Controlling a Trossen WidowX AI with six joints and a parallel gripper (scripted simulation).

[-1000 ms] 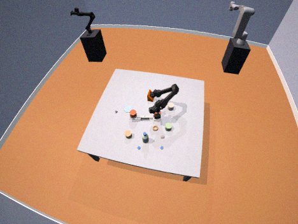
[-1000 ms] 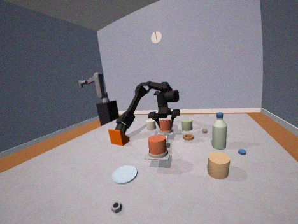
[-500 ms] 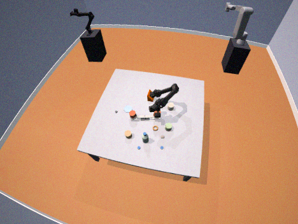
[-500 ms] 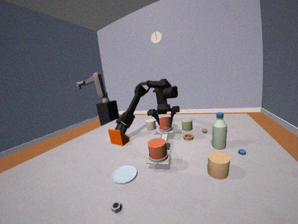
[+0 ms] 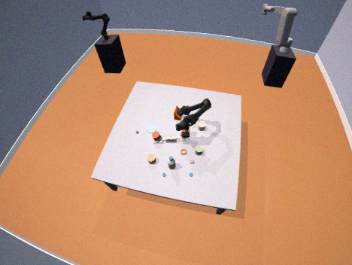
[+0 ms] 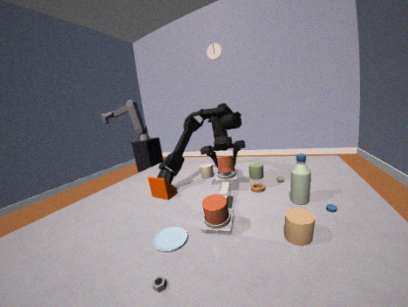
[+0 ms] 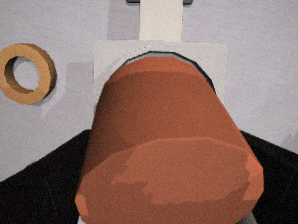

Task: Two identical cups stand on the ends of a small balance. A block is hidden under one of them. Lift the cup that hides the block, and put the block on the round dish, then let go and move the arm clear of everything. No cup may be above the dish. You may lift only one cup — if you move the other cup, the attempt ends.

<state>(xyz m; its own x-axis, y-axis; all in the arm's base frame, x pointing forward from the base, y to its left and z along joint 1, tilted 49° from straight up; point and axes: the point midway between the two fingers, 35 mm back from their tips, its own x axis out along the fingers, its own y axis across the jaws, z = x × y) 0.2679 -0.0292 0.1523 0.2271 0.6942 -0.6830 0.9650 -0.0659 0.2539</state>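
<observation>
The pale grey block is 2 cm below my gripper tip. From my gripper tip the other things lie so: cream cup 16 cm behind, 13 cm to the left, 7 cm below; then green cup 13 cm ahead, 15 cm to the left, 7 cm below; then small balance 2 cm ahead, 13 cm to the right, 8 cm below.
</observation>
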